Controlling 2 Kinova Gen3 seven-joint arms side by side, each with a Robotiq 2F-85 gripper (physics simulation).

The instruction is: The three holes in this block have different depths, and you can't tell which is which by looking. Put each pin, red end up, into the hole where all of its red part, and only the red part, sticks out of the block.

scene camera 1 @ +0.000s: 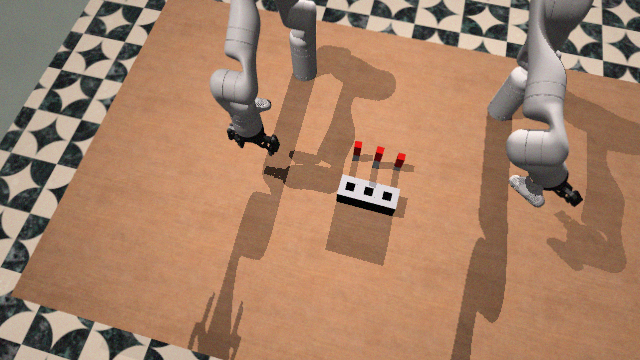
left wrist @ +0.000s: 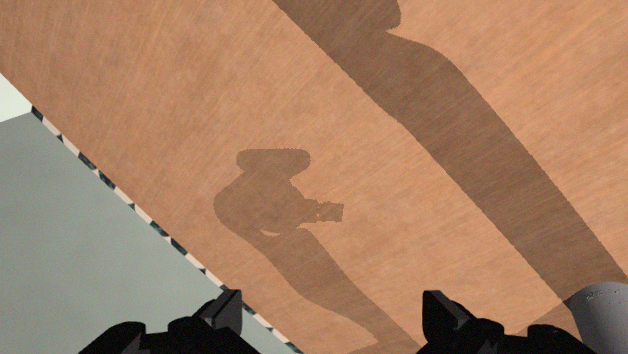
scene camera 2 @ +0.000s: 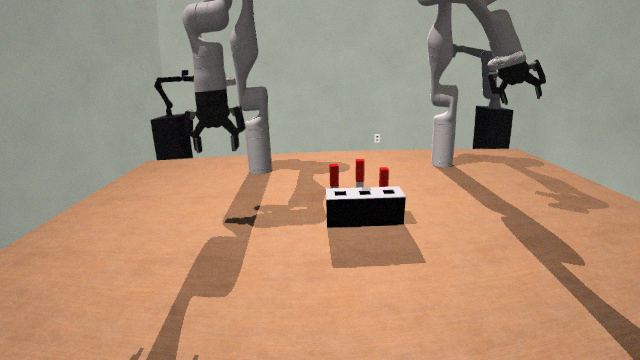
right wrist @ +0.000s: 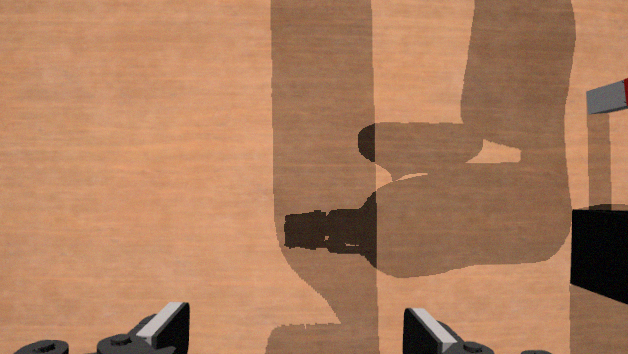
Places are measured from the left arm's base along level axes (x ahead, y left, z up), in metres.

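Pixels of known places: left gripper, fingertip midpoint: [left wrist: 331, 310] [scene camera 2: 522, 100]; right gripper, fingertip midpoint: [scene camera 1: 257, 149] [scene camera 2: 216, 151] [right wrist: 297, 329]; left arm's base, link origin: [scene camera 1: 500, 110] [left wrist: 604, 304] [scene camera 2: 441, 164]; right arm's base, link origin: [scene camera 1: 305, 71] [scene camera 2: 260, 170].
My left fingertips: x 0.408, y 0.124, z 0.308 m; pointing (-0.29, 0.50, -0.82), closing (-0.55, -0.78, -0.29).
Note:
For each thing: its top centre in the pictures, then the offset to it from my left fingertips. Level surfaces: height alone.
- white-topped block with black sides, top centre: [scene camera 2: 364, 192] [scene camera 1: 368, 191] 0.121 m ahead, 0.439 m right, 0.233 m down
- left pin, top centre: [scene camera 2: 333, 165] [scene camera 1: 358, 144] 0.003 m back, 0.530 m right, 0.202 m down
- middle pin, top centre: [scene camera 2: 360, 160] [scene camera 1: 380, 150] 0.007 m back, 0.456 m right, 0.187 m down
- right pin, top centre: [scene camera 2: 384, 168] [scene camera 1: 401, 156] 0.029 m back, 0.387 m right, 0.217 m down
- wooden table, surface height: 0.308 m down
A white-topped block with black sides [scene camera 1: 359, 189] [scene camera 2: 365, 212] [right wrist: 600, 255] stands on the table, three square holes in its top. Behind it, three grey pins stand upright with red ends up: the left pin [scene camera 1: 358, 148] [scene camera 2: 334, 175], the middle pin [scene camera 1: 379, 154] [scene camera 2: 360, 171] and the right pin [scene camera 1: 400, 160] [scene camera 2: 384, 177], whose red part looks shortest. Part of one pin [right wrist: 606, 98] shows in the right wrist view. My left gripper [scene camera 1: 575, 196] [scene camera 2: 521, 97] [left wrist: 331, 310] is open and empty, high at the right. My right gripper [scene camera 2: 216, 146] [right wrist: 297, 329] is open and empty, above the table left of the block.
The wooden table [scene camera 1: 165, 215] [scene camera 2: 280, 310] carries broad arm shadows. Both arm bases stand at its rear, behind the pins, one on either side. Two black boxes [scene camera 2: 172, 137] [scene camera 2: 493, 127] with dark jointed arms show beyond the table's rear edge.

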